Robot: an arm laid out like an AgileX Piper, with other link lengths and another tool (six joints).
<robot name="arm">
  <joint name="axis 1" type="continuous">
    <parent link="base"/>
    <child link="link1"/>
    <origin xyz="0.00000 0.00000 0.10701"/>
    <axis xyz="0 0 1"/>
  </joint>
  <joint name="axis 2" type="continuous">
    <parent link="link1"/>
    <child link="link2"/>
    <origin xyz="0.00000 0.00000 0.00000"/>
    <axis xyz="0 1 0"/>
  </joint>
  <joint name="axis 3" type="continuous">
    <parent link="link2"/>
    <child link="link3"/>
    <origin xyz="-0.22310 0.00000 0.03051"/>
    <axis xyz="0 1 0"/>
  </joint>
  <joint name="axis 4" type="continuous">
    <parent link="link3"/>
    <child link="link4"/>
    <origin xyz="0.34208 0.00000 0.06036"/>
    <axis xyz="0.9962 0 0.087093"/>
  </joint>
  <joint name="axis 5" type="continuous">
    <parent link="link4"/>
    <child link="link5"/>
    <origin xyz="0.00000 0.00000 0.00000"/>
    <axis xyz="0 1 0"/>
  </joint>
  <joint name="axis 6" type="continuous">
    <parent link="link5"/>
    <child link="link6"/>
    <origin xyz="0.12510 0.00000 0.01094"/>
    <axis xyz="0.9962 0 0.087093"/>
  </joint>
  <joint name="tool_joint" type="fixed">
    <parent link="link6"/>
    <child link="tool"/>
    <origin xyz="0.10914 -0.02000 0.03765" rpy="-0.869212 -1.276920 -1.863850"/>
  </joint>
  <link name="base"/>
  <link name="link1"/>
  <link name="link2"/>
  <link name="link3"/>
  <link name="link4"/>
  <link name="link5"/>
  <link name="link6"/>
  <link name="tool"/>
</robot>
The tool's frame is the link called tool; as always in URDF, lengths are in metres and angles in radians. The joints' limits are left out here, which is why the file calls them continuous.
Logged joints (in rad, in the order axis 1, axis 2, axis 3, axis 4, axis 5, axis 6), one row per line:
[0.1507, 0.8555, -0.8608, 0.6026, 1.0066, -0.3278]
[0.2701, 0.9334, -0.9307, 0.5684, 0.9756, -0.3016]
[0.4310, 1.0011, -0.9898, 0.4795, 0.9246, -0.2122]
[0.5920, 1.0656, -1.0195, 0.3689, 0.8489, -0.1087]
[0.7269, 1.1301, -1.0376, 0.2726, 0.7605, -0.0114]
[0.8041, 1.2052, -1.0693, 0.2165, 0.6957, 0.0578]
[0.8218, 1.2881, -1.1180, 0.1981, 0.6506, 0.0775]
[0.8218, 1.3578, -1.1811, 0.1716, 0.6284, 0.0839]
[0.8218, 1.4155, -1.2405, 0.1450, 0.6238, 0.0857]
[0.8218, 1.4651, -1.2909, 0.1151, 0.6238, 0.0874]
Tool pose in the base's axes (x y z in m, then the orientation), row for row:
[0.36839, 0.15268, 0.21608, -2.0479, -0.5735, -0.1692]
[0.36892, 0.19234, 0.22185, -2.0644, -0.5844, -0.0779]
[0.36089, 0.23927, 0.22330, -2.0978, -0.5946, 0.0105]
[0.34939, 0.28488, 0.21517, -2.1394, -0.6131, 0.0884]
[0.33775, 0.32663, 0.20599, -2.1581, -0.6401, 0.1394]
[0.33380, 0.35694, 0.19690, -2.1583, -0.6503, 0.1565]
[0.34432, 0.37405, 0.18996, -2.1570, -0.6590, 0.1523]
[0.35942, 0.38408, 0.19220, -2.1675, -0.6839, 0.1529]
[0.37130, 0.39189, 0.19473, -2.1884, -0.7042, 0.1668]
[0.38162, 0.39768, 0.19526, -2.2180, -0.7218, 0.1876]
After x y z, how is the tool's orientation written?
As angles about the fixed x, y, z axes (roll, pitch, yaw), in radians.
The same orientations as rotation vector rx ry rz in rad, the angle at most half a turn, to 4 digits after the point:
[-2.0251, -0.1889, -0.6912]
[-2.0170, -0.2820, -0.6492]
[-2.0221, -0.3672, -0.6140]
[-2.0321, -0.4456, -0.5986]
[-2.0234, -0.5068, -0.6024]
[-2.0137, -0.5289, -0.6028]
[-2.0111, -0.5297, -0.6140]
[-2.0118, -0.5411, -0.6437]
[-2.0183, -0.5604, -0.6650]
[-2.0303, -0.5827, -0.6833]

